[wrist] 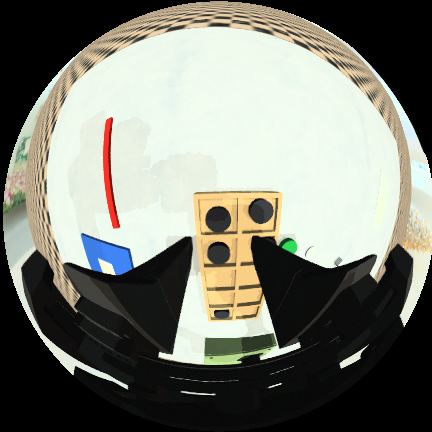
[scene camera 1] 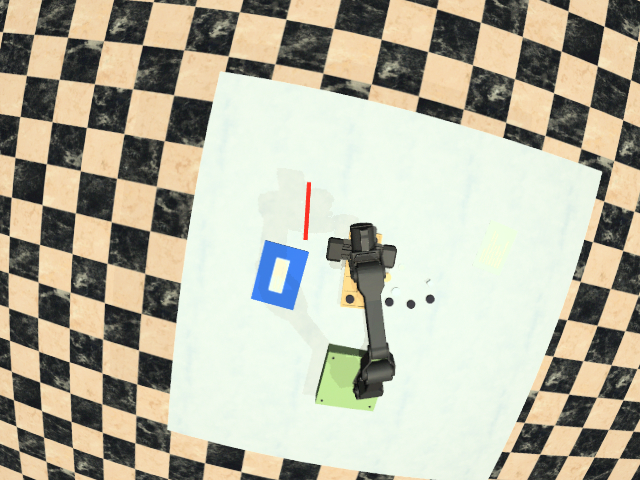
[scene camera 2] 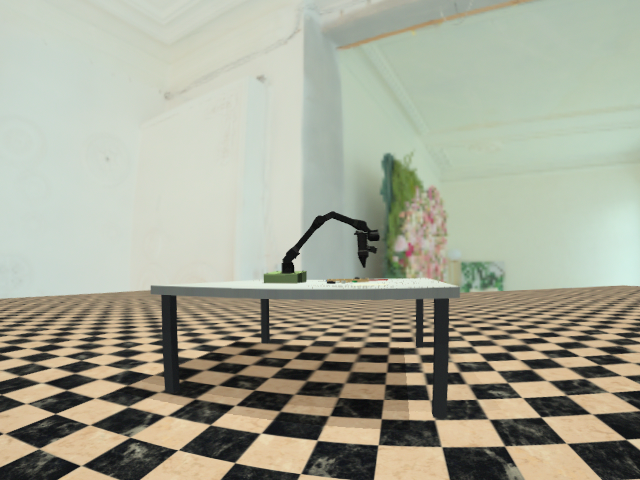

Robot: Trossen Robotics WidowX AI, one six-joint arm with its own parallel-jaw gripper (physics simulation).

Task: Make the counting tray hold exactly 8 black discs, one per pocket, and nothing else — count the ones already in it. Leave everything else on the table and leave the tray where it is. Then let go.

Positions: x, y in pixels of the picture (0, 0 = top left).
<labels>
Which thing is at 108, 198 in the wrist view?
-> A red stick.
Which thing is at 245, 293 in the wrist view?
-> A tan counting tray.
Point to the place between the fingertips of my gripper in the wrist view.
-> At 221, 241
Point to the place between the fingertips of my gripper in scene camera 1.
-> At 359, 244
</labels>
